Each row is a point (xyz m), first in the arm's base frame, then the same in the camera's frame.
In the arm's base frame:
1: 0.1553 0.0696 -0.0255
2: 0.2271 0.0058 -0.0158
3: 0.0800 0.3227 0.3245
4: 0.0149 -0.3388 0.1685
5: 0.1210 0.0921 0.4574
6: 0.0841 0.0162 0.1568
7: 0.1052 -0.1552 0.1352
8: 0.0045 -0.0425 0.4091
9: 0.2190 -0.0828 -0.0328
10: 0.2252 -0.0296 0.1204
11: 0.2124 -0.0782 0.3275
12: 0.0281 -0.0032 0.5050
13: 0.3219 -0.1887 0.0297
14: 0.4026 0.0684 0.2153
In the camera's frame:
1: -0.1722 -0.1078 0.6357
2: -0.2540 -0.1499 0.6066
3: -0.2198 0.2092 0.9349
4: -0.3804 0.1207 0.2772
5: -0.4307 0.2755 0.7811
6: -0.2592 0.0743 0.6150
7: -0.3372 0.0401 0.4632
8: -0.3854 0.3140 0.6065
9: -0.2783 -0.1592 0.5199
10: -0.3508 -0.0479 0.6131
11: -0.4892 0.1138 0.6241
12: -0.4411 0.3707 0.6771
13: -0.4314 -0.1837 0.4790
14: -0.4808 -0.0931 0.7895

